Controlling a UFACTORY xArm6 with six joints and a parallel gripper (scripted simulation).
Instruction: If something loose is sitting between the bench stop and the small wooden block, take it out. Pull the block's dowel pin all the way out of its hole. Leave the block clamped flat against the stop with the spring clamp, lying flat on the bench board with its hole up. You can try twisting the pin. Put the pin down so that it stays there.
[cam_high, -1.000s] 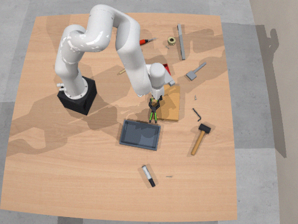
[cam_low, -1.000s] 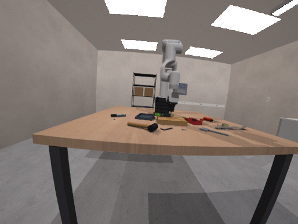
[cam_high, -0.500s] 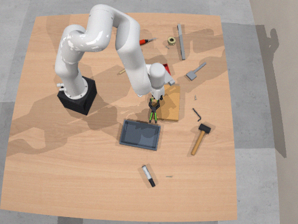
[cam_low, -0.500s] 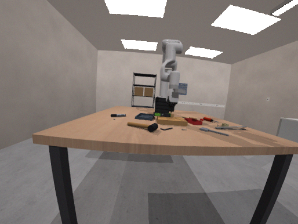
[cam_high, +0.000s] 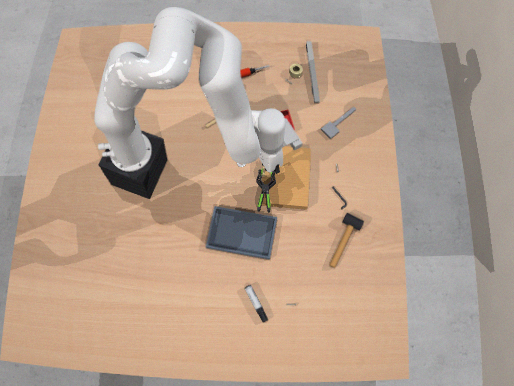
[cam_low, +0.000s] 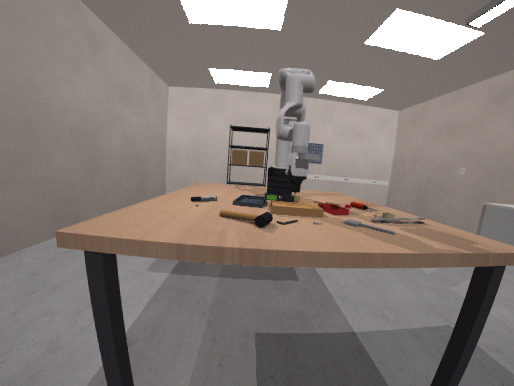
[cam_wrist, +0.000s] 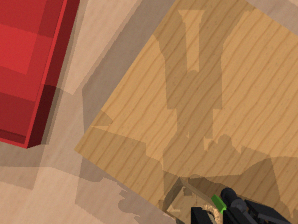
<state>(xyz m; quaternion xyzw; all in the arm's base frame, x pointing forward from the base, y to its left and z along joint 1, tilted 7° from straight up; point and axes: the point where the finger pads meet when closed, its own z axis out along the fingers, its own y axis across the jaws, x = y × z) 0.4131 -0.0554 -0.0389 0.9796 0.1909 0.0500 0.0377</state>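
Now: hand 20 mm above the dowel pin. From my hand the other things lie so: small wooden block (50 mm below); red tray (40 mm ahead, 170 mm to the left, 90 mm below); dark grey tray (110 mm behind, 180 mm to the right, 90 mm below).
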